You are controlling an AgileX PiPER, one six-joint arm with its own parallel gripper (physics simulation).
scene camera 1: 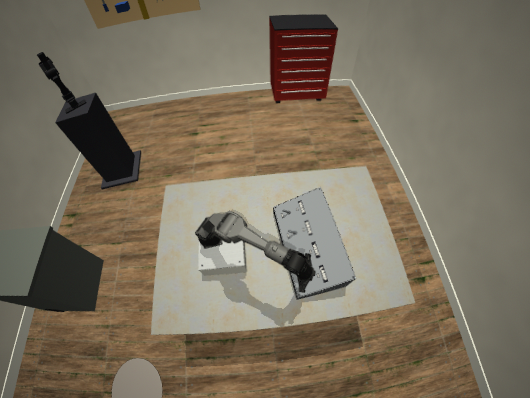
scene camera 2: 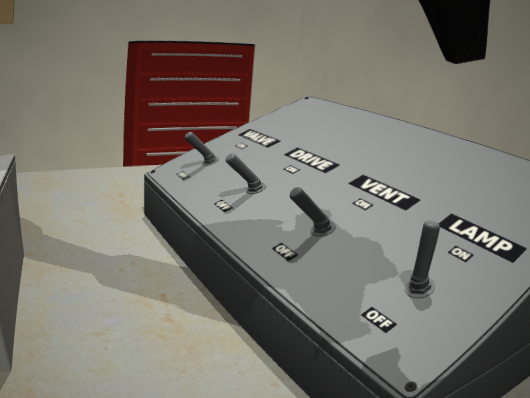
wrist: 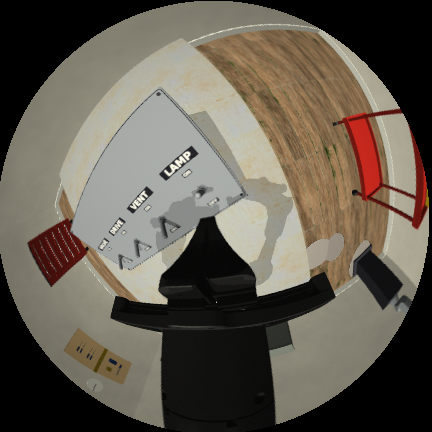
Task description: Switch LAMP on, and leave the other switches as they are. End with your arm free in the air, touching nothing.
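Observation:
The grey switch panel [scene camera 1: 334, 235] [scene camera 2: 350, 125] [wrist: 130, 140] carries a row of levers. The LAMP lever [scene camera 2: 426, 255] [wrist: 201, 191] leans toward its ON label, unlike the others. The VENT lever [scene camera 2: 310, 210] [wrist: 169, 226], the DRIVE lever [scene camera 2: 243, 171] [wrist: 141, 247] and the VALVE lever [scene camera 2: 200, 147] [wrist: 124, 261] lean toward OFF. My gripper [scene camera 1: 303, 287] [scene camera 2: 462, 58] [wrist: 209, 224] is shut and empty. It hangs in the air over the LAMP end of the panel, apart from the levers.
The panel and the arm's white base block [scene camera 1: 225, 260] stand on a pale table top [scene camera 1: 185, 310] [scene camera 2: 100, 310] [wrist: 240, 125]. A red drawer cabinet [scene camera 1: 302, 65] [scene camera 2: 190, 90] [wrist: 57, 252] stands beyond it. A red chair [wrist: 364, 155] shows at the right of the wrist view.

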